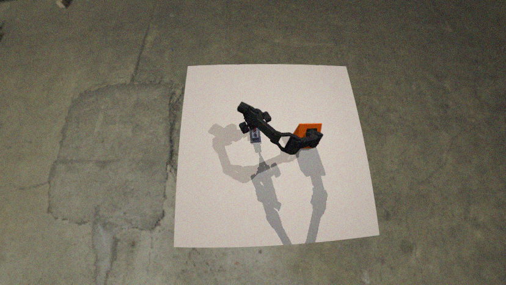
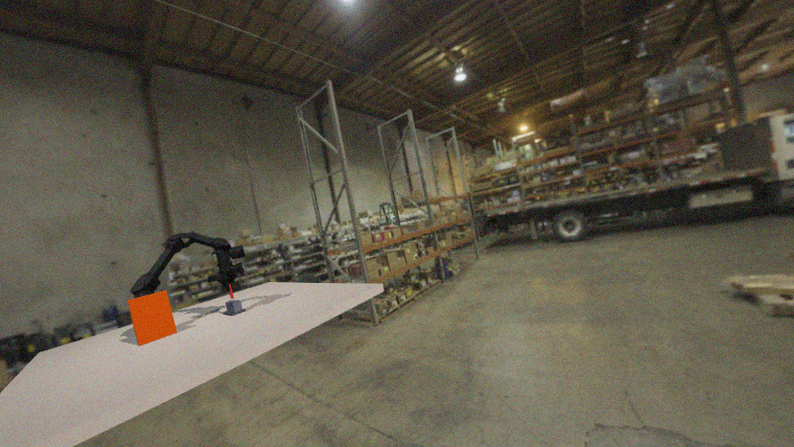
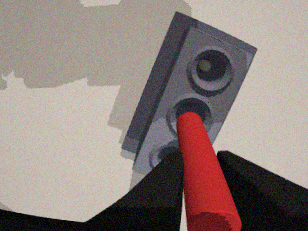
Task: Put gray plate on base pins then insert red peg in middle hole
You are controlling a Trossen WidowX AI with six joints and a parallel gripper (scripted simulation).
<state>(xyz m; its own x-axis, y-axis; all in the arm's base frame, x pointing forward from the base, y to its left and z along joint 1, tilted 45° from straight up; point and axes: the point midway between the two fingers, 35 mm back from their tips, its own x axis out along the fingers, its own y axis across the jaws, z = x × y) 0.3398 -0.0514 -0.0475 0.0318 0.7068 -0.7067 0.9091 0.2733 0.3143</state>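
The red peg lies right at my gripper tip. The rest, counted from my gripper tip: gray plate 70 mm below.
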